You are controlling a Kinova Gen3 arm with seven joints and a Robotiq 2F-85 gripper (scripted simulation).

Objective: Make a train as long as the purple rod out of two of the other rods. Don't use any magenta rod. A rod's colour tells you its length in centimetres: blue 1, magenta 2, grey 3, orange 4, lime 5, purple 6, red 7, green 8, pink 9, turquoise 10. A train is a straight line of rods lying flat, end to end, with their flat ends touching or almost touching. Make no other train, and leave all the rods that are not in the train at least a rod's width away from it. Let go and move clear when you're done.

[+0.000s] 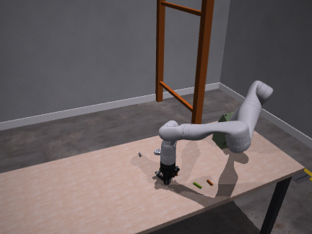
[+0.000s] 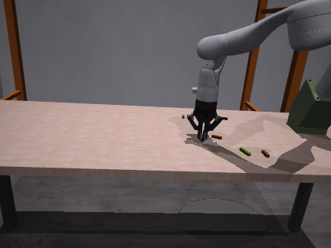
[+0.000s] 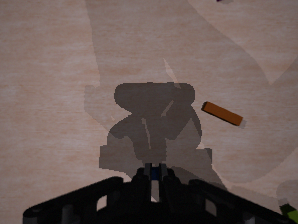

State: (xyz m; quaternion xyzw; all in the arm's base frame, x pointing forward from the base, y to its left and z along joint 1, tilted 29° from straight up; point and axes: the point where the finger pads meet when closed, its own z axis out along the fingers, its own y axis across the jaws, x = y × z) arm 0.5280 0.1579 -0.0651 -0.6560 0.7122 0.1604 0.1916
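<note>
My gripper is now 2 cm above the blue rod. The rest, counted from my hand: magenta rod 8 cm behind, 19 cm to the right, 3 cm below; lime rod 14 cm behind, 7 cm to the left, 3 cm below; grey rod 3 cm ahead, 30 cm to the right, 3 cm below.
</note>
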